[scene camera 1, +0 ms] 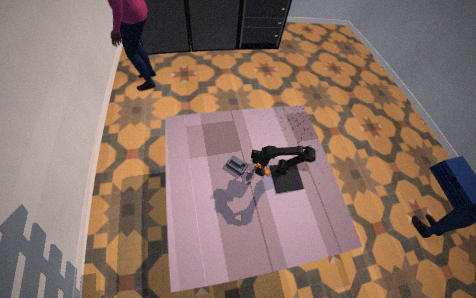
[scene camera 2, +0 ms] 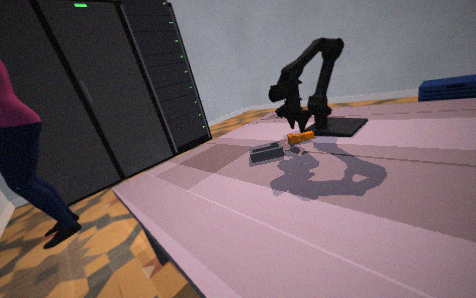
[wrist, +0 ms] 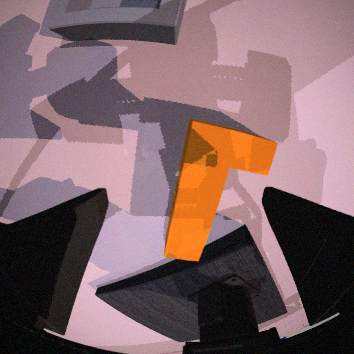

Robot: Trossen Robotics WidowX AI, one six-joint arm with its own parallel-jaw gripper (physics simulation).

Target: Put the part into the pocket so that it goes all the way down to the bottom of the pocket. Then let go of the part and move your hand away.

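Frame: origin at the arm's base, x back, y up, z left, level; metres.
Seen in the pictures: gripper, fingertip midpoint: (scene camera 1: 260, 167) (scene camera 2: 297, 130) (wrist: 186, 195); arm's base at its link origin: (scene camera 1: 280, 171) (scene camera 2: 321, 126) (wrist: 225, 294).
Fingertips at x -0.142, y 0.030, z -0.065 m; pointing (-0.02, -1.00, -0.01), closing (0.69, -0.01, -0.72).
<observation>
Pixels of each thing's top centre, then the offset from my fingertips to it. Level surfaces: height alone.
- orange L-shaped part at its top centre: (wrist: 216, 207) (scene camera 2: 300, 133) (scene camera 1: 264, 167) dx +0.032, dy -0.024, dz -0.001 m
- grey block with the pocket, top centre: (scene camera 2: 265, 147) (scene camera 1: 237, 163) dx -0.149, dy -0.018, dz -0.094 m
- table at its surface level: dy -0.054 m
The orange L-shaped part (scene camera 1: 267, 172) (scene camera 2: 300, 138) (wrist: 197, 210) lies on the table near the arm's base. In the wrist view its short leg is at the far end and points right. The grey block with the pocket (scene camera 1: 235, 165) (scene camera 2: 267, 156) (wrist: 115, 31) sits apart from the part, farther from the base; the wrist view cuts it off at the top edge. My gripper (scene camera 1: 260, 170) (scene camera 2: 298, 128) (wrist: 186, 195) is open and empty, pointing down above the part. In the wrist view the part shows between the two fingers; in scene camera 1 the fingers partly cover it.
The arm's black base plate (scene camera 1: 289, 184) (scene camera 2: 347, 127) (wrist: 150, 300) is close behind the part. The arm's shadow falls across the table (scene camera 1: 195, 250) (scene camera 2: 240, 215). Dark cabinets (scene camera 1: 215, 25) (scene camera 2: 90, 90), a person in magenta (scene camera 1: 131, 12) and a blue crate (scene camera 1: 456, 177) (scene camera 2: 450, 89) are beyond the table.
</observation>
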